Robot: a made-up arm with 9 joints. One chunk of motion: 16 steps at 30 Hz.
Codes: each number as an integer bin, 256 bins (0 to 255) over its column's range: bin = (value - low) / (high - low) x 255, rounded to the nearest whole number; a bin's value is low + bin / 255 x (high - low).
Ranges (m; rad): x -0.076..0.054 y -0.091..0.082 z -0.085..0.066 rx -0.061..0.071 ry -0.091..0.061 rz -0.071..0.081
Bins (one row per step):
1: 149 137 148 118 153 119
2: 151 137 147 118 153 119
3: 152 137 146 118 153 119
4: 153 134 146 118 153 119
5: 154 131 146 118 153 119
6: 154 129 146 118 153 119
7: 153 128 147 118 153 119
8: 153 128 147 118 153 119
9: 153 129 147 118 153 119
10: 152 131 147 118 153 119
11: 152 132 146 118 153 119
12: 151 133 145 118 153 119
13: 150 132 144 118 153 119
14: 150 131 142 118 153 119
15: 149 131 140 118 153 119
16: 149 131 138 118 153 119
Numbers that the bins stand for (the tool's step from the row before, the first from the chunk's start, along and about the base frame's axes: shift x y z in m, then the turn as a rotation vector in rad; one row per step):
1: -0.00004 0.00195 0.00264 0.00008 0.00020 -0.00007
2: 0.00098 0.00195 0.00205 0.00008 0.00020 -0.00007
3: 0.00149 0.00195 0.00145 0.00008 0.00020 -0.00007
4: 0.00200 -0.00009 0.00145 0.00008 0.00020 -0.00007
5: 0.00251 -0.00213 0.00145 0.00008 0.00020 -0.00007
6: 0.00251 -0.00348 0.00145 0.00008 0.00020 -0.00007
7: 0.00200 -0.00416 0.00205 0.00008 0.00020 -0.00007
8: 0.00200 -0.00416 0.00205 0.00008 0.00020 -0.00007
9: 0.00200 -0.00348 0.00205 0.00008 0.00020 -0.00007
10: 0.00149 -0.00213 0.00205 0.00008 0.00020 -0.00007
11: 0.00149 -0.00145 0.00145 0.00008 0.00020 -0.00007
12: 0.00098 -0.00077 0.00086 0.00008 0.00020 -0.00007
13: 0.00047 -0.00145 0.00027 0.00008 0.00020 -0.00007
14: 0.00047 -0.00213 -0.00091 0.00008 0.00020 -0.00007
15: -0.00004 -0.00213 -0.00210 0.00008 0.00020 -0.00007
16: -0.00004 -0.00213 -0.00328 0.00008 0.00020 -0.00007

